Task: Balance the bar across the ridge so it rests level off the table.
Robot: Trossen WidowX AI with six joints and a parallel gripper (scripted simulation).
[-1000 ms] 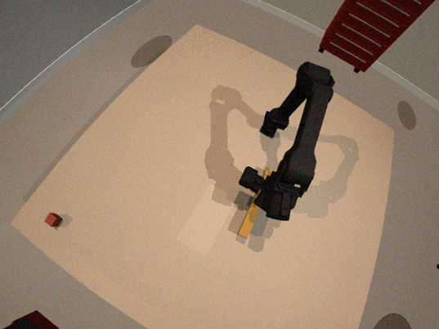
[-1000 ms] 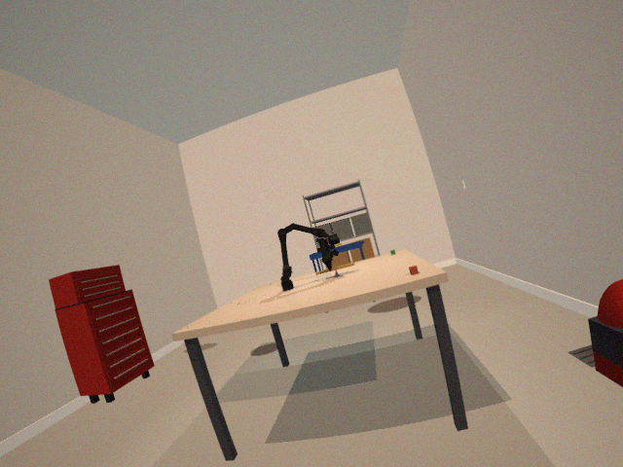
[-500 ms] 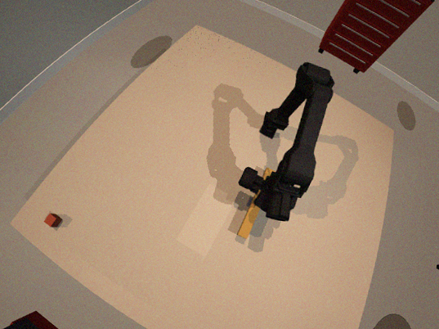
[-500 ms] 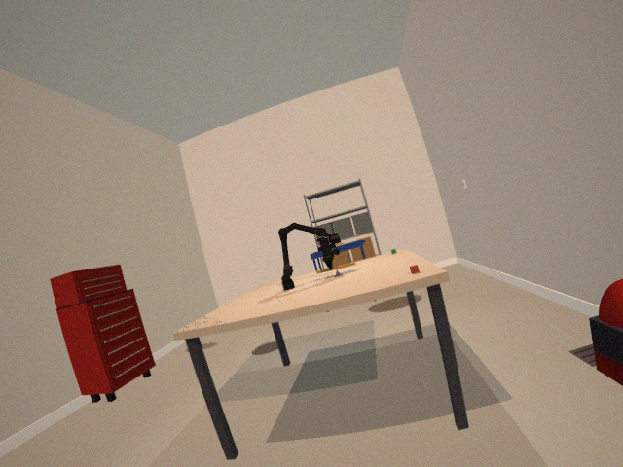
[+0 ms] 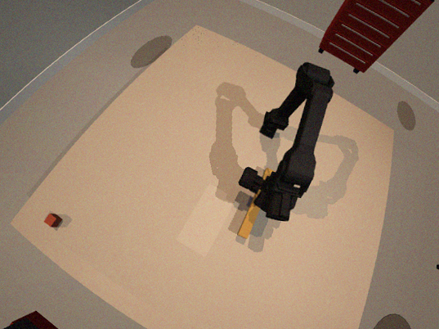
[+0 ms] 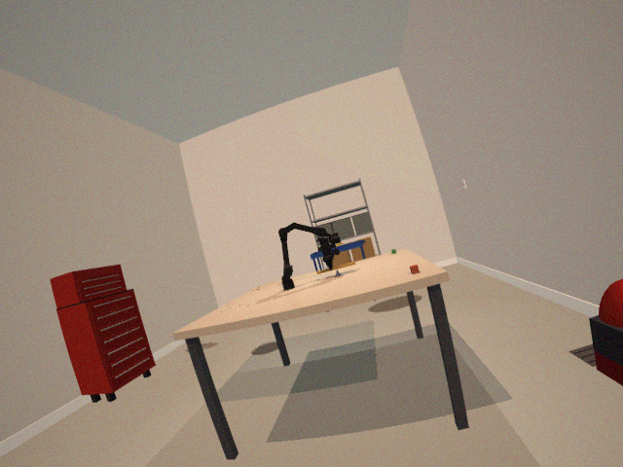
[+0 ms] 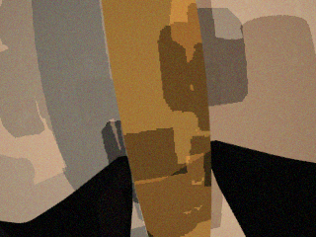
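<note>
Right now the long yellow bar is 30 mm ahead of my gripper tip. Round my gripper tip: red cube (570 mm to the right, 450 mm ahead, 30 mm below); green cube (450 mm ahead, 430 mm to the left, 30 mm below).
</note>
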